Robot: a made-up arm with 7 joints. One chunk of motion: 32 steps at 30 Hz.
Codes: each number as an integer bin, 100 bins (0 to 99) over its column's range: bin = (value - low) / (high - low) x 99, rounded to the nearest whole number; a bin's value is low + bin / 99 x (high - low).
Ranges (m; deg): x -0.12..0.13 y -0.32..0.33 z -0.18..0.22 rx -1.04..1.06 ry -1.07..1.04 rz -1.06..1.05
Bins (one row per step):
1: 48 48 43 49 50 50
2: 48 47 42 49 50 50
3: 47 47 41 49 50 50
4: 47 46 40 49 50 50
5: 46 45 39 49 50 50
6: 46 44 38 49 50 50
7: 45 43 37 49 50 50
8: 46 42 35 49 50 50
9: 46 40 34 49 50 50
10: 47 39 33 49 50 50
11: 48 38 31 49 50 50
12: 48 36 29 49 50 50
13: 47 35 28 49 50 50
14: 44 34 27 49 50 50
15: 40 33 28 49 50 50
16: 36 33 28 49 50 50
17: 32 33 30 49 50 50
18: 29 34 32 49 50 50
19: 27 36 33 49 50 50
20: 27 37 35 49 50 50
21: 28 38 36 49 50 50
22: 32 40 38 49 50 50
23: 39 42 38 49 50 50
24: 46 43 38 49 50 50
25: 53 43 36 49 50 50
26: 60 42 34 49 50 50
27: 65 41 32 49 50 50
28: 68 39 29 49 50 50
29: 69 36 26 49 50 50
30: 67 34 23 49 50 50
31: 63 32 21 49 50 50
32: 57 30 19 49 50 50
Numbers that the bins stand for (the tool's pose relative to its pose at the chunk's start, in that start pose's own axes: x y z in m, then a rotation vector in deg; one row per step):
1: 0.0012 -0.0048 -0.0063 0.00 0.00 0.01
2: 0.0012 -0.0114 -0.0103 0.00 0.00 0.01
3: -0.0013 -0.0114 -0.0143 0.00 0.00 0.01
4: -0.0013 -0.0180 -0.0184 0.00 0.00 0.01
5: -0.0038 -0.0245 -0.0224 0.00 0.00 0.01
6: -0.0038 -0.0311 -0.0265 0.00 0.00 0.01
7: -0.0064 -0.0377 -0.0305 0.00 0.00 0.01
8: -0.0038 -0.0442 -0.0386 0.00 0.00 0.01
9: -0.0038 -0.0574 -0.0426 0.00 0.00 0.01
10: -0.0013 -0.0639 -0.0467 0.00 0.00 0.01
11: 0.0012 -0.0705 -0.0547 0.00 0.00 0.01
12: 0.0012 -0.0836 -0.0628 0.00 0.00 0.01
13: -0.0013 -0.0902 -0.0669 0.00 0.00 0.01
14: -0.0089 -0.0968 -0.0709 0.00 0.00 0.01
15: -0.0190 -0.1033 -0.0669 0.00 0.00 0.01
16: -0.0291 -0.1033 -0.0669 0.00 0.00 0.01
17: -0.0392 -0.1033 -0.0588 0.00 0.00 0.01
18: -0.0468 -0.0968 -0.0507 0.00 0.00 0.01
19: -0.0518 -0.0836 -0.0467 0.00 0.00 0.01
20: -0.0518 -0.0771 -0.0386 0.00 0.00 0.01
21: -0.0493 -0.0705 -0.0345 0.00 0.00 0.01
22: -0.0392 -0.0574 -0.0265 0.00 0.00 0.01
23: -0.0215 -0.0442 -0.0265 0.00 0.00 0.01
24: -0.0038 -0.0377 -0.0265 0.00 0.00 0.01
25: 0.0138 -0.0377 -0.0345 0.00 0.00 0.01
26: 0.0315 -0.0442 -0.0426 0.00 0.00 0.01
27: 0.0441 -0.0508 -0.0507 0.00 0.00 0.01
28: 0.0517 -0.0639 -0.0628 0.00 0.00 0.01
29: 0.0542 -0.0836 -0.0749 0.00 0.00 0.01
30: 0.0492 -0.0968 -0.0871 0.00 0.00 0.01
31: 0.0391 -0.1099 -0.0952 0.00 0.00 0.01
32: 0.0239 -0.1230 -0.1032 0.00 0.00 0.01

